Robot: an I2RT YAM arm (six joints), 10 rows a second.
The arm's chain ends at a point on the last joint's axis. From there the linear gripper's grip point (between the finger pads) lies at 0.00 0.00 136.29 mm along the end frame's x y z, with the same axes.
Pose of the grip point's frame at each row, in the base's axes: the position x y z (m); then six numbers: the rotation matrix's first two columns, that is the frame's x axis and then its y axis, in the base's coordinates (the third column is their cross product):
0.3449 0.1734 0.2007 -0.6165 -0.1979 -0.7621 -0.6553 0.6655 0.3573
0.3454 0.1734 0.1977 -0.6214 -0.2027 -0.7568 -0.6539 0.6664 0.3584
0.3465 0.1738 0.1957 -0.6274 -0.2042 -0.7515 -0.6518 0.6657 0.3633
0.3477 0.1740 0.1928 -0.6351 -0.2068 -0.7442 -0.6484 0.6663 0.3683
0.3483 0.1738 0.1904 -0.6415 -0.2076 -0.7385 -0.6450 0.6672 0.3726
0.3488 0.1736 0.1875 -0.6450 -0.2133 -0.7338 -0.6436 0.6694 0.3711
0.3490 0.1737 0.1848 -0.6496 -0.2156 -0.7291 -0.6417 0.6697 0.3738
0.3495 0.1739 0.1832 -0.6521 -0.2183 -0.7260 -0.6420 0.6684 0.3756
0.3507 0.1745 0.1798 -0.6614 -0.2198 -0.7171 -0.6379 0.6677 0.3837
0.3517 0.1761 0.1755 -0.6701 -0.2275 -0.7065 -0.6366 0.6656 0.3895
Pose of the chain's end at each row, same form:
0.2854 0.0753 0.2743 -0.6165 -0.1979 -0.7621 -0.6553 0.6655 0.3573
0.2866 0.0756 0.2722 -0.6214 -0.2027 -0.7568 -0.6539 0.6664 0.3584
0.2884 0.0760 0.2708 -0.6274 -0.2042 -0.7515 -0.6518 0.6657 0.3633
0.2905 0.0764 0.2687 -0.6351 -0.2068 -0.7442 -0.6484 0.6663 0.3683
0.2917 0.0763 0.2670 -0.6415 -0.2076 -0.7385 -0.6450 0.6672 0.3726
0.2926 0.0766 0.2651 -0.6450 -0.2133 -0.7338 -0.6436 0.6694 0.3711
0.2934 0.0768 0.2629 -0.6496 -0.2156 -0.7291 -0.6417 0.6697 0.3738
0.2945 0.0770 0.2617 -0.6521 -0.2183 -0.7260 -0.6420 0.6684 0.3756
0.2969 0.0776 0.2591 -0.6614 -0.2198 -0.7171 -0.6379 0.6677 0.3837
0.2997 0.0792 0.2560 -0.6701 -0.2275 -0.7065 -0.6366 0.6656 0.3895

